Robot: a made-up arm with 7 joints. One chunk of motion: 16 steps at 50 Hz.
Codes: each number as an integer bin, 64 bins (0 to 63) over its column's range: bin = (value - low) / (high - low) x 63, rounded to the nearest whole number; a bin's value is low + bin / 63 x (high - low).
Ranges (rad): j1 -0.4..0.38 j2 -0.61..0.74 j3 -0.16..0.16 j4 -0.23..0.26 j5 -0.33..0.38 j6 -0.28..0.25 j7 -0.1..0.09
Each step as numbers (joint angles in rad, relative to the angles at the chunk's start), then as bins.
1 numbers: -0.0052 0.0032 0.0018 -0.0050 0.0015 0.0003 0.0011
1 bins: 32 29 32 29 29 33 34
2 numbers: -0.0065 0.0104 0.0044 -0.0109 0.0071 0.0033 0.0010
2 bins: 32 29 32 28 30 34 33
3 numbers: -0.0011 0.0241 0.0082 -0.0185 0.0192 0.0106 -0.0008
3 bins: 32 30 33 27 31 35 33
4 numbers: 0.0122 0.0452 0.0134 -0.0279 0.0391 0.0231 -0.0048
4 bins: 33 31 34 26 33 36 32
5 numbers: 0.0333 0.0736 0.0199 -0.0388 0.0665 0.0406 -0.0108
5 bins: 35 32 35 25 35 38 30
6 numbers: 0.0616 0.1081 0.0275 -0.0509 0.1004 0.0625 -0.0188
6 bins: 37 34 37 23 38 41 27
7 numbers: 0.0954 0.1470 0.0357 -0.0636 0.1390 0.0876 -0.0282
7 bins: 40 35 39 21 42 44 24
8 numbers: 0.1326 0.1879 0.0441 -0.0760 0.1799 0.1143 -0.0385
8 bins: 43 37 40 20 45 47 20
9 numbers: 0.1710 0.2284 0.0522 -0.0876 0.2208 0.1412 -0.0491
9 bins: 46 39 42 18 49 50 17
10 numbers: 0.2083 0.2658 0.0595 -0.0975 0.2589 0.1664 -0.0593
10 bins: 49 41 43 17 52 53 13
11 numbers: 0.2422 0.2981 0.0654 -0.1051 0.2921 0.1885 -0.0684
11 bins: 52 42 44 16 55 56 10
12 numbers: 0.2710 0.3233 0.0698 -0.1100 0.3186 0.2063 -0.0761
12 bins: 54 44 45 15 58 58 8
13 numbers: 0.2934 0.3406 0.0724 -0.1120 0.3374 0.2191 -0.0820
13 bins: 56 44 46 15 59 59 6
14 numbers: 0.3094 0.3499 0.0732 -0.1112 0.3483 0.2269 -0.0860
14 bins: 57 45 46 15 60 60 5
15 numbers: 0.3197 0.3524 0.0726 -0.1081 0.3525 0.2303 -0.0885
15 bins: 58 45 46 16 61 61 4
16 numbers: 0.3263 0.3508 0.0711 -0.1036 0.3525 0.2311 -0.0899
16 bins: 59 45 45 16 61 61 3
